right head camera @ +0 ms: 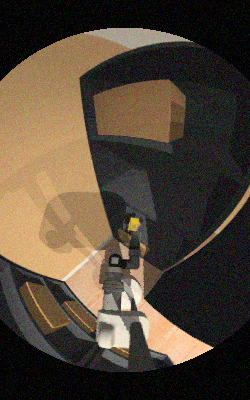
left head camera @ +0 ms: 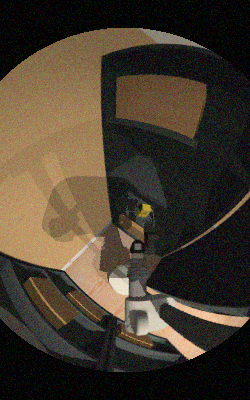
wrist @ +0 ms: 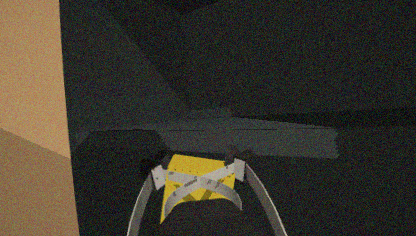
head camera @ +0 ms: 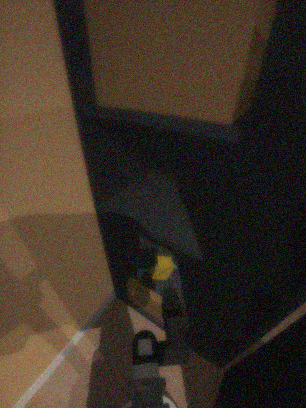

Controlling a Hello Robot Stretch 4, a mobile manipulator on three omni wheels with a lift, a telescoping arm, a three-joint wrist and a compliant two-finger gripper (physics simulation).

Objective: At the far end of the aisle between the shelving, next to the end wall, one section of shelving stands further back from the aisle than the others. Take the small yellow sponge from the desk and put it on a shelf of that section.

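Where they show: gripper, fingertip midpoint: (right head camera: pixel 134 217) (left head camera: pixel 145 203) (wrist: pixel 197 160) (head camera: pixel 163 255); robot's base at its link origin: (right head camera: pixel 124 292) (left head camera: pixel 125 278).
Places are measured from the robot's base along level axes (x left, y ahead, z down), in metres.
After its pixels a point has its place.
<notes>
The small yellow sponge (head camera: pixel 163 267) {x -0.081, y 0.480, z -0.932 m} (left head camera: pixel 145 210) {x -0.085, y 0.480, z -0.924 m} (right head camera: pixel 134 223) {x -0.091, y 0.481, z -0.932 m} (wrist: pixel 192 164) {x -0.083, y 0.495, z -0.938 m} is between the curved fingers of my gripper (wrist: pixel 197 160) {x -0.088, y 0.531, z -0.934 m}, which is shut on it. In the wrist view the sponge shows at the lower edge of a grey shelf board (head camera: pixel 155 210) {x -0.077, y 0.776, z -0.963 m} (left head camera: pixel 140 175) {x -0.071, y 0.797, z -0.963 m} (right head camera: pixel 131 187) {x -0.070, y 0.817, z -0.963 m} (wrist: pixel 280 142) {x -0.185, y 0.527, z -0.947 m}. It looks to be in front of the board, apart from it; its exact height against the board is hard to tell. The board belongs to the dark shelving section (head camera: pixel 75 55) {x 0.189, y 0.835, z -1.564 m} (left head camera: pixel 108 100) {x 0.182, y 0.845, z -1.534 m} (right head camera: pixel 89 110) {x 0.183, y 0.844, z -1.596 m} beside the end wall (head camera: pixel 40 125) {x 0.322, y 0.746, z -1.372 m} (left head camera: pixel 60 105) {x 0.396, y 0.648, z -1.547 m} (right head camera: pixel 45 125) {x 0.397, y 0.647, z -1.575 m} (wrist: pixel 30 65) {x 0.281, y 0.799, z -1.124 m}. The desk does not show.
A large brown box (head camera: pixel 175 60) {x -0.095, y 0.621, z -1.544 m} (left head camera: pixel 160 102) {x -0.078, y 0.633, z -1.541 m} (right head camera: pixel 132 112) {x -0.086, y 0.627, z -1.540 m} stands on the shelf above. Another brown box (head camera: pixel 145 298) {x -0.018, y 0.680, z -0.257 m} (left head camera: pixel 131 227) {x -0.056, y 0.650, z -0.248 m} shows low down, behind the gripper. Shelving with boxes (left head camera: pixel 50 302) {x 0.573, y -0.262, z -0.740 m} (right head camera: pixel 42 307) {x 0.567, y -0.267, z -0.742 m} stands at the lower left. My arm (left head camera: pixel 137 282) {x 0.001, y 0.046, z -1.045 m} (right head camera: pixel 112 295) {x -0.007, y 0.049, z -1.045 m} reaches over the floor.
</notes>
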